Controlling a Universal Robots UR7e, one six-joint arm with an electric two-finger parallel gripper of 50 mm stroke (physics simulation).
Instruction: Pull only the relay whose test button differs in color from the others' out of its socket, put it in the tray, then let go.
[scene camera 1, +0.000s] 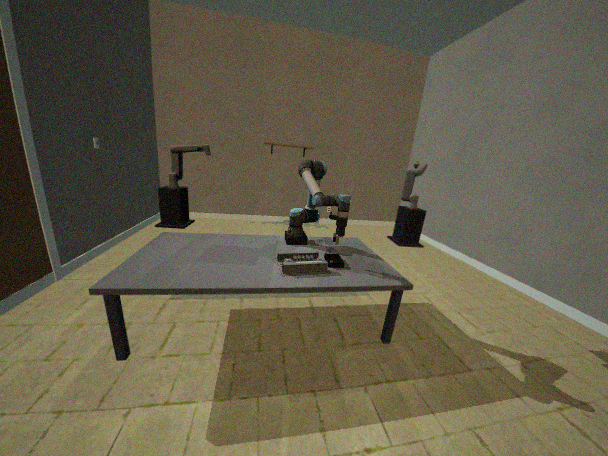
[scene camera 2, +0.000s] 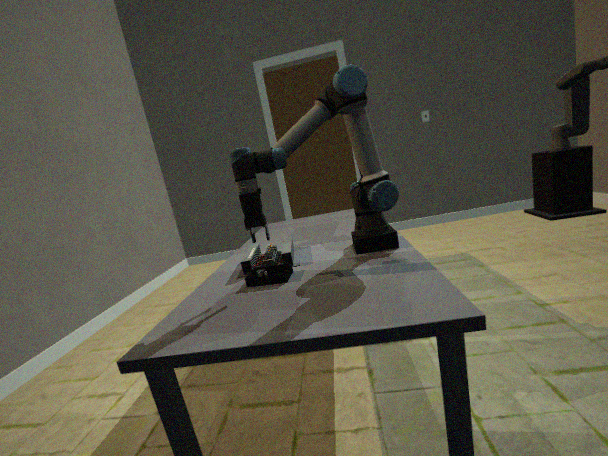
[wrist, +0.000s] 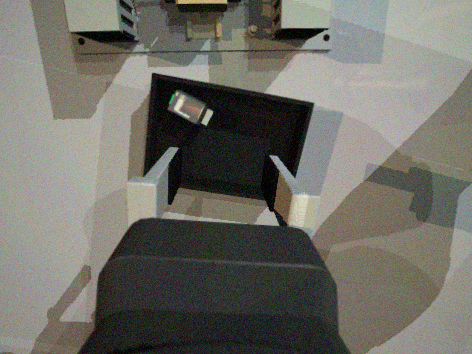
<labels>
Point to a black tray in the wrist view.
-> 243, 129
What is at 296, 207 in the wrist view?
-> My gripper.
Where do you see a relay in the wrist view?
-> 181, 103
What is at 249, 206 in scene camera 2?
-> My gripper.
</labels>
